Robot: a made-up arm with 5 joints.
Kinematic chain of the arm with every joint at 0, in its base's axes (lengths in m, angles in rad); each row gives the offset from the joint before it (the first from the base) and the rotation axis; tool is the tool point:
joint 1: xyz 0 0 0.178 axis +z
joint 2: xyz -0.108 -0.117 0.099 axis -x
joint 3: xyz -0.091 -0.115 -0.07 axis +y
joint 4: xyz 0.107 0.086 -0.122 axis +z
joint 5: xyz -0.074 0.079 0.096 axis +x
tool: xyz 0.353 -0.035 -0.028
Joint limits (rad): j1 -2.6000..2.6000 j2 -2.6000..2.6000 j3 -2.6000..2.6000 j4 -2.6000..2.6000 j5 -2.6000..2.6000
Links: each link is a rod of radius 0.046 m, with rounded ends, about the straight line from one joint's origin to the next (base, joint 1, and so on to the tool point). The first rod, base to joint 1, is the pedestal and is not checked.
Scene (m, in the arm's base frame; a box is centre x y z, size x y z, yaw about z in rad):
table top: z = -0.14
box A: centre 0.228 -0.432 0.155 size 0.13 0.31 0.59 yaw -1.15
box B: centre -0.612 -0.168 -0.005 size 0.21 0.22 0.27 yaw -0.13
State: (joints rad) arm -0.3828 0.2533 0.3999 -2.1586 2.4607
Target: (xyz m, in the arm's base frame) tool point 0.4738 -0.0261 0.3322
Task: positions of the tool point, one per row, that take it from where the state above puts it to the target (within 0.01 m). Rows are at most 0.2 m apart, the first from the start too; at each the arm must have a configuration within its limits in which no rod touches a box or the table.
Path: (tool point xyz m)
1: -0.2530 -0.4090 0.3277
2: -0.1813 -0.4111 0.4111
3: -0.1185 -0.3773 0.4895
4: -0.0769 -0.3136 0.5538
5: -0.0654 -0.2328 0.5963
6: 0.0491 -0.2680 0.5769
7: 0.1782 -0.2643 0.5426
8: 0.3041 -0.2177 0.4903
9: 0.4076 -0.1336 0.4193
10: 0.4738 -0.0261 0.3322

